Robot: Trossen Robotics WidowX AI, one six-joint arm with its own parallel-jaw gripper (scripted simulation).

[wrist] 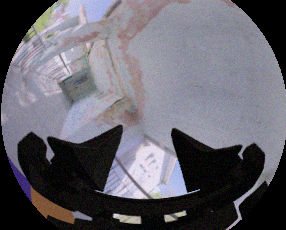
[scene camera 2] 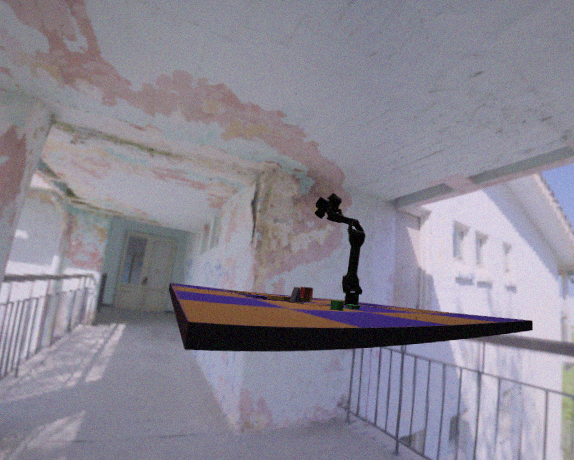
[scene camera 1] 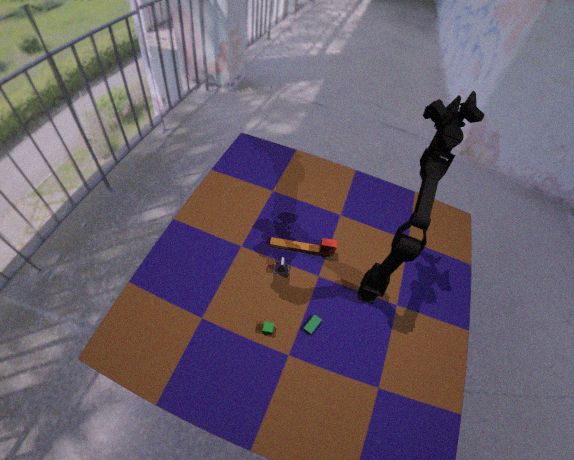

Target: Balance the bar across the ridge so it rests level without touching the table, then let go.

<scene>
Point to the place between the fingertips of my gripper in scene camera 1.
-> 466,94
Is my gripper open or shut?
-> Open.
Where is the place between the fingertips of my gripper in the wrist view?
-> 147,129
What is my gripper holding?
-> Nothing.
</scene>
